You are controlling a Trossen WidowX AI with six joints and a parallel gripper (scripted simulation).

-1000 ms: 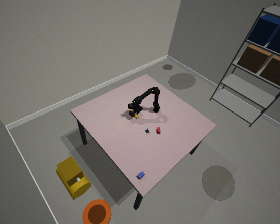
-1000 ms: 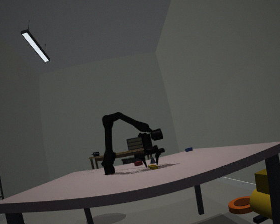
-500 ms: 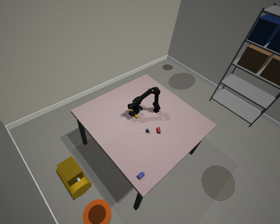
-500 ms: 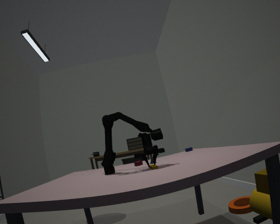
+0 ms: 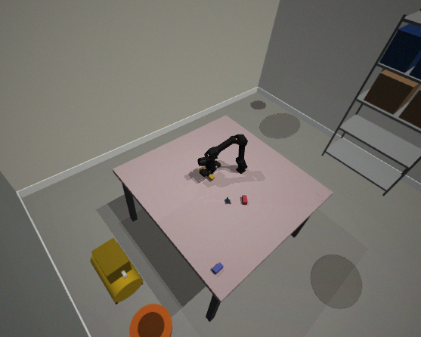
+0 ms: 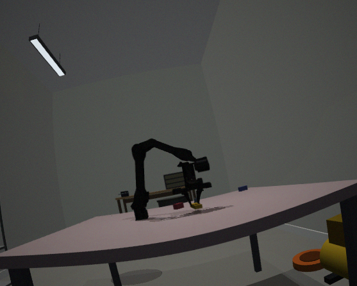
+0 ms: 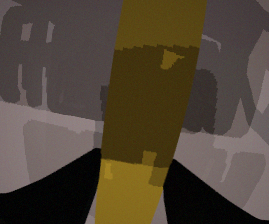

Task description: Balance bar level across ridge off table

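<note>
Right now my gripper tip is 350 mm to the right of the small red block, 60 mm past it and 10 mm above it. From my gripper tip the other things lie so: yellow bar 30 mm to the right; blue block 600 mm to the left, 460 mm ahead, 10 mm below.
</note>
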